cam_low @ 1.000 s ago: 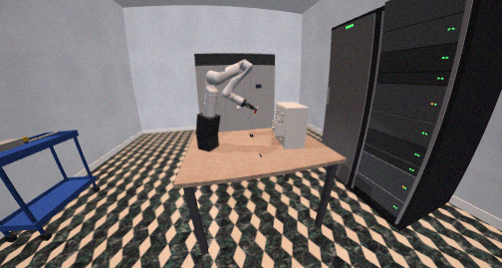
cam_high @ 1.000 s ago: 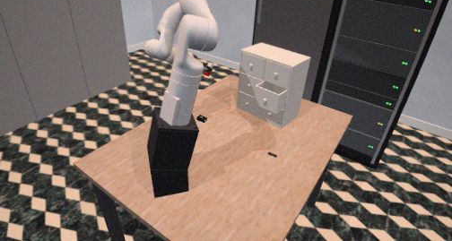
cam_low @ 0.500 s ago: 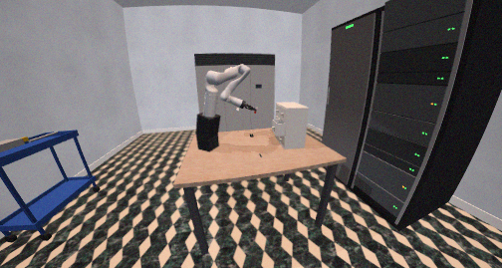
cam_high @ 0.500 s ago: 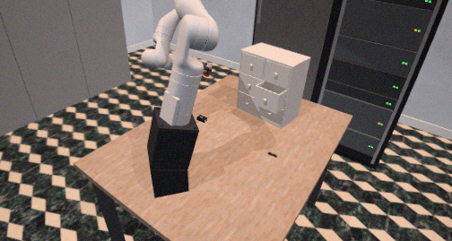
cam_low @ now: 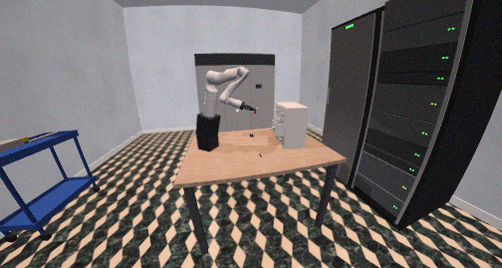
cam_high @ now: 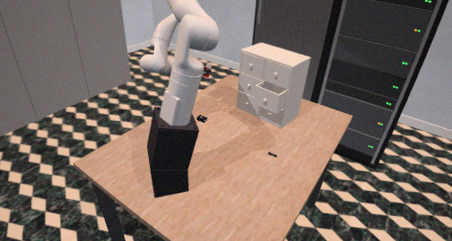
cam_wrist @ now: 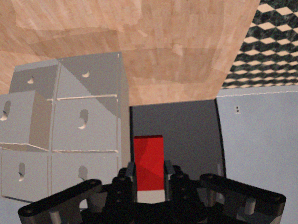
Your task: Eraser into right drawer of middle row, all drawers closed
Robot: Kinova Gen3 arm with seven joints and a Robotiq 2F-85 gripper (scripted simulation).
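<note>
The eraser lies 10 mm ahead of my hand. From my hand the other things lie so: thin dark object 30 mm behind, 420 mm to the right, 260 mm below.
</note>
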